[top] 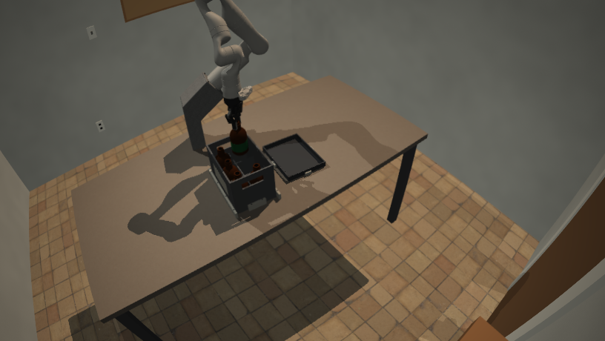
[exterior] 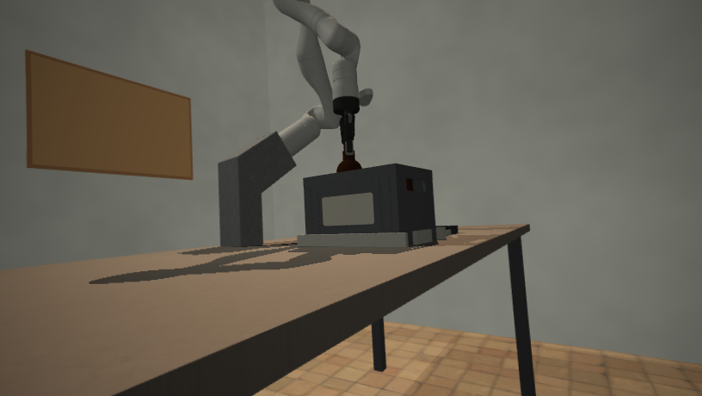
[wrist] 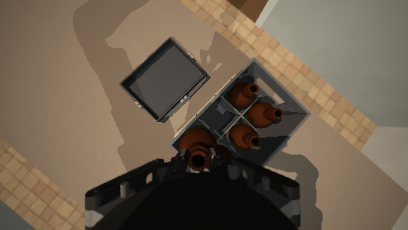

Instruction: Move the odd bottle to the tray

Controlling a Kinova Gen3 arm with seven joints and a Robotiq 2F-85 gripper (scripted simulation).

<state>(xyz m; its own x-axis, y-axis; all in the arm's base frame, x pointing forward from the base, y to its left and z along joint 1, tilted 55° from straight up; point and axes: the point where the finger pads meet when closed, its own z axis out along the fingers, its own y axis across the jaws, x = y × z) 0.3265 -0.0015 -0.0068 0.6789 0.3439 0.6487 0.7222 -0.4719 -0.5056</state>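
The glass bottle lies 70 mm below my hand. Also, from my hand: dark tray (250 mm below, 230 mm to the left, 50 mm ahead); then crate (170 mm below, 90 mm ahead, 40 mm to the right).
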